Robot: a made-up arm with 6 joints.
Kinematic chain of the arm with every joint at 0, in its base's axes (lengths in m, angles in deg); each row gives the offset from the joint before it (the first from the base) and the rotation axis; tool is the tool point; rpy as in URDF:
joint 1: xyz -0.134 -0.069 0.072 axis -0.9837 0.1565 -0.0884
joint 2: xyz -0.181 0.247 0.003 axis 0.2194 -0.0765 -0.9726
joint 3: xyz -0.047 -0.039 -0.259 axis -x
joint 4: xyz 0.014 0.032 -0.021 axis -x
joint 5: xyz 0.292 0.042 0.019 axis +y
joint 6: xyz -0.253 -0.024 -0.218 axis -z
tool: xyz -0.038 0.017 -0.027 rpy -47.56 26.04 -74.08
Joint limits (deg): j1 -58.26..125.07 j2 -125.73..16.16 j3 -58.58..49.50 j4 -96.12..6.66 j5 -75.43..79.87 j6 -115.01..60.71
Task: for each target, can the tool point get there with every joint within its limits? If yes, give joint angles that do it. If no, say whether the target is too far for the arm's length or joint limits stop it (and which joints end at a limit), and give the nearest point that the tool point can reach.
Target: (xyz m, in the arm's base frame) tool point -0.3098 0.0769 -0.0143
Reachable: yes | joints -28.13 -81.83 0.02 -25.50 53.32 27.36
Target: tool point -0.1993 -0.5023 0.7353
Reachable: no: joint limits stop it (at a limit: joint 1, joint 2, joint 3) | nearest point -0.1870 -0.4610 0.4643 | short by 0.274 m
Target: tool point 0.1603 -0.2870 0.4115
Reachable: no: joint limits stop it (at a limit: joint 1, joint 3, joint 4, joint 5, joint 6) | nearest point -0.0263 -0.4430 0.3806 | short by 0.245 m
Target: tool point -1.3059 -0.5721 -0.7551
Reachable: no: too far | nearest point -0.7404 -0.3928 -0.4225 | short by 0.680 m
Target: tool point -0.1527 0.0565 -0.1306
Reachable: yes | joints -11.06 -105.60 -5.18 -80.69 50.90 -85.77
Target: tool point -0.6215 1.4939 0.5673
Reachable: no: too far | nearest point -0.3947 0.7264 0.2714 | short by 0.853 m
